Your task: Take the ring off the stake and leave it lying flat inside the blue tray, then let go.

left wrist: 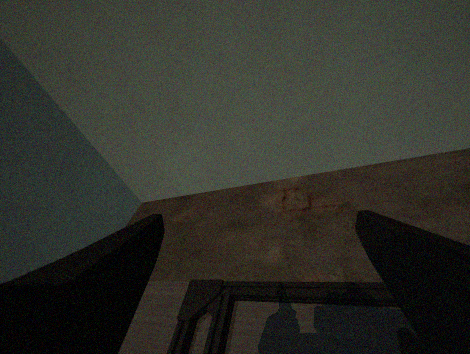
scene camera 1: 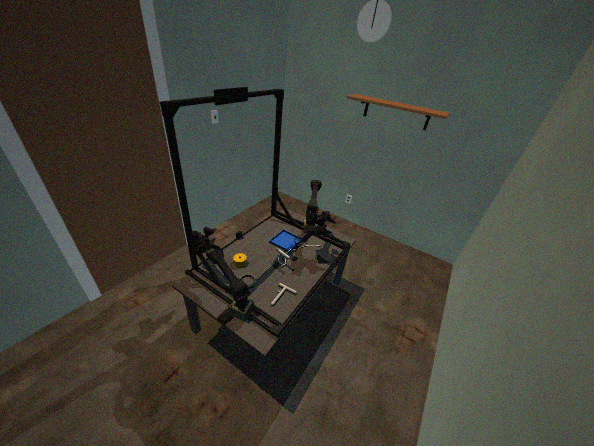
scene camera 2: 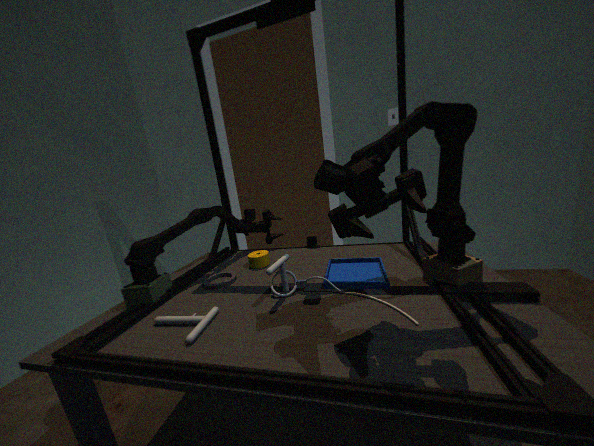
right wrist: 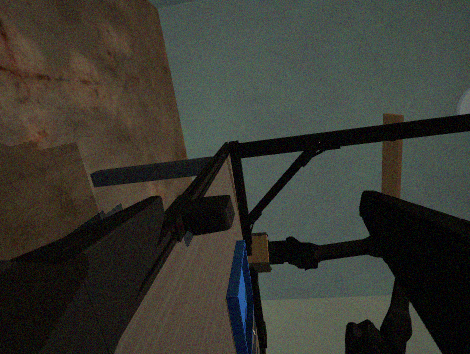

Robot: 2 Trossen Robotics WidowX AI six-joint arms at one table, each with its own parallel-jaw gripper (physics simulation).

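Frame: origin at the left arm's base, x ahead, y left, z up, level; millimetres.
Where they show: left gripper, fingertip midpoint: point(left wrist: 259, 221) point(scene camera 1: 334, 228) point(scene camera 2: 398, 223); right gripper, fingertip midpoint: point(scene camera 1: 215, 233) point(scene camera 2: 283, 226) point(right wrist: 260, 203); left arm's base, origin of the base link: point(scene camera 2: 451, 258) point(right wrist: 268, 252); right arm's base, origin of the base link: point(scene camera 1: 241, 303) point(scene camera 2: 146, 280).
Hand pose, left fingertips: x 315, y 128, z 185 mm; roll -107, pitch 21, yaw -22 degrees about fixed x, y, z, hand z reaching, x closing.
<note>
Each offset is from my left fingertips to the centre of the thing. "pt": to the spot under its first point.
A pale stake with a crossbar @(125 mm ahead, 355 mm right, 232 mm down) point(scene camera 1: 283, 253) point(scene camera 2: 278, 264) stands near the table's middle. A thin grey ring @(pt 153 mm ahead, 363 mm right, 222 mm down) point(scene camera 2: 272, 284) shows around its post; a pale cord-like piece @(pt 84 mm back, 155 mm right, 254 mm down) point(scene camera 2: 380, 301) runs right from beside it across the table. The blue tray @(128 mm back, 328 mm right, 246 mm down) point(scene camera 1: 285, 240) point(scene camera 2: 356, 272) point(right wrist: 235, 296) lies right of and behind the stake. My left gripper point(scene camera 2: 398, 223) point(left wrist: 259, 221) is open and empty, high above the tray's right side. My right gripper point(scene camera 2: 280, 227) point(right wrist: 260, 203) is open and empty, above and behind the stake. Dark rendering hides how the ring touches the post.
A yellow cylinder @(139 mm ahead, 652 mm right, 232 mm down) point(scene camera 1: 240, 258) point(scene camera 2: 258, 259) stands back left of the stake. A dark ring @(309 mm ahead, 579 mm right, 250 mm down) point(scene camera 2: 229, 282) lies at the left. A white T-shaped piece @(425 mm ahead, 352 mm right, 247 mm down) point(scene camera 1: 277, 296) point(scene camera 2: 202, 326) lies front left. A black frame @(pt 235 mm ahead, 932 mm right, 438 mm up) point(scene camera 1: 178, 175) point(scene camera 2: 210, 115) rises behind the table.
</note>
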